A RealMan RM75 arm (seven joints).
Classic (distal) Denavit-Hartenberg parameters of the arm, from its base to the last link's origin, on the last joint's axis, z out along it. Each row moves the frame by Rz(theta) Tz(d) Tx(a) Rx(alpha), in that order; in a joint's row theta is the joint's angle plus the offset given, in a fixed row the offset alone. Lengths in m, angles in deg.
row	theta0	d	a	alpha
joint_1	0	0.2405	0	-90
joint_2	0	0	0	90
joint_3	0	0.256	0	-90
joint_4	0	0	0	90
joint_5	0	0.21	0	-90
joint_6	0	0	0	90
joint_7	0	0.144	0	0
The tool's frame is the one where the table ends.
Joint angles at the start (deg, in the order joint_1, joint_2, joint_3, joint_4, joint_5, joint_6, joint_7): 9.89, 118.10, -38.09, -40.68, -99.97, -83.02, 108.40
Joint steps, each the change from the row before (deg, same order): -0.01, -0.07, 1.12, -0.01, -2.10, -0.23, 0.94; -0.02, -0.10, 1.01, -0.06, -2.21, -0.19, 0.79; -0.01, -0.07, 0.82, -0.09, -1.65, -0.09, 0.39; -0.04, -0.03, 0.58, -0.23, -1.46, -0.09, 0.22; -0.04, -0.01, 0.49, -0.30, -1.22, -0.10, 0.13; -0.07, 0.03, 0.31, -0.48, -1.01, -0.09, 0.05; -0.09, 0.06, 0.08, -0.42, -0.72, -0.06, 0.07; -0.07, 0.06, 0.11, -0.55, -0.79, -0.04, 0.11; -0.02, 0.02, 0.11, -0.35, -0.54, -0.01, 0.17; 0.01, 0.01, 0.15, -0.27, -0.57, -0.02, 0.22
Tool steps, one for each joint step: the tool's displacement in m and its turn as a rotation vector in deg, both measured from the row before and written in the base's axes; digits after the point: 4 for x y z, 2 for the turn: 0.0038, -0.0031, -0.0001, -1.08, -0.27, -1.21; 0.0040, -0.0033, -0.0002, -1.18, -0.53, -1.11; 0.0031, -0.0023, 0.0002, -0.74, -0.57, -0.75; 0.0024, -0.0021, 0.0001, -0.71, -0.68, -0.47; 0.0019, -0.0016, 0.0004, -0.55, -0.66, -0.31; 0.0013, -0.0012, 0.0006, -0.45, -0.73, -0.10; 0.0007, -0.0010, 0.0001, -0.42, -0.55, -0.04; 0.0007, -0.0007, 0.0005, -0.40, -0.67, -0.03; 0.0006, -0.0003, 0.0005, -0.25, -0.40, -0.11; 0.0006, -0.0004, 0.0004, -0.28, -0.32, -0.18
